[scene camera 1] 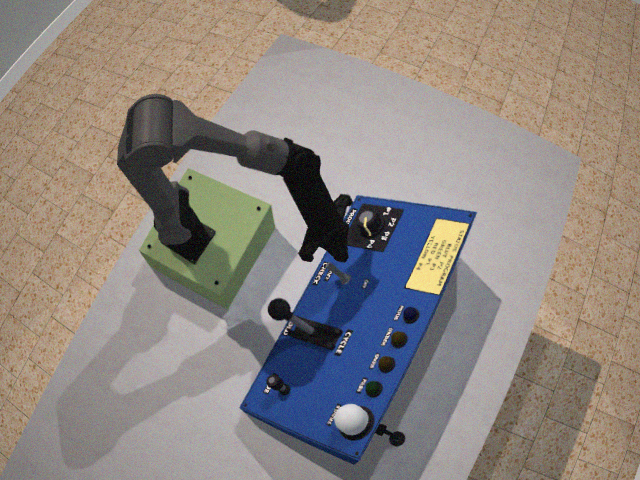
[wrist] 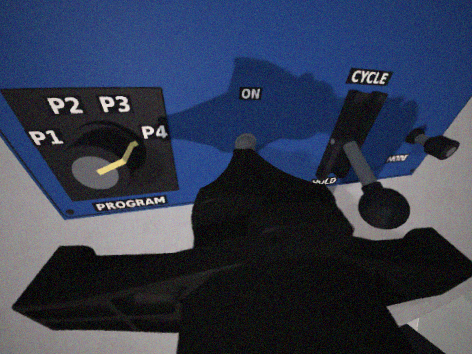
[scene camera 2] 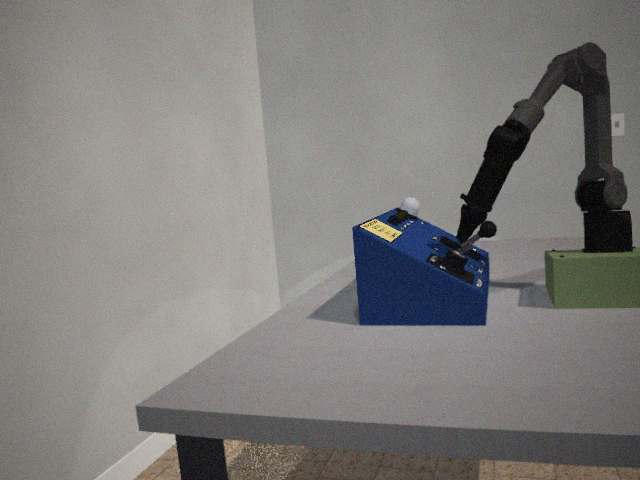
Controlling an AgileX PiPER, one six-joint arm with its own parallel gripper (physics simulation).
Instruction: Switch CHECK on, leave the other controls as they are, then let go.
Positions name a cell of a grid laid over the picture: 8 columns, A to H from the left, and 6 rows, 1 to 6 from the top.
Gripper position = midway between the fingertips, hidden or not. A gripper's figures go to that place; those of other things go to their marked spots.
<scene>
The gripper (wrist: E3) is 13 cm from the lens. A cycle lever (wrist: G4) is 20 cm from the lens.
</scene>
